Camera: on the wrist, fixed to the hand. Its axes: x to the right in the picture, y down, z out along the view.
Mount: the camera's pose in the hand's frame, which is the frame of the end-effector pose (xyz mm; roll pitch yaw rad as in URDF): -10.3 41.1 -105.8 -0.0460 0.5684 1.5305
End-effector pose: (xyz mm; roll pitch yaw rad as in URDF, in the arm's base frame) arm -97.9 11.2 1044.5 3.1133 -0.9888 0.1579
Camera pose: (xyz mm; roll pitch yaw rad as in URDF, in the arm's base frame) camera -185.7 -41.4 1094.7 -2.0990 -0.3440 -1.9121
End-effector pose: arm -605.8 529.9 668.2 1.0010 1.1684 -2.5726
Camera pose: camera -525.0 449.5 668.9 1.1795 -0.1331 -1.4156
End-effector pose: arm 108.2 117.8 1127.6 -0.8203 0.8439 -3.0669
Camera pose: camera 187.5 173.2 1067.4 1.3822 0.7459 -0.1738
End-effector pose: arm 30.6 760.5 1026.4 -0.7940 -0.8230 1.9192
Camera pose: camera 50.9 841.1 948.5 -1.4113 0.6946 2.1912
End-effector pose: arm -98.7 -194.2 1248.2 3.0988 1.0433 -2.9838
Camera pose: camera -191.0 -171.9 1311.2 1.9874 -0.2625 2.2885
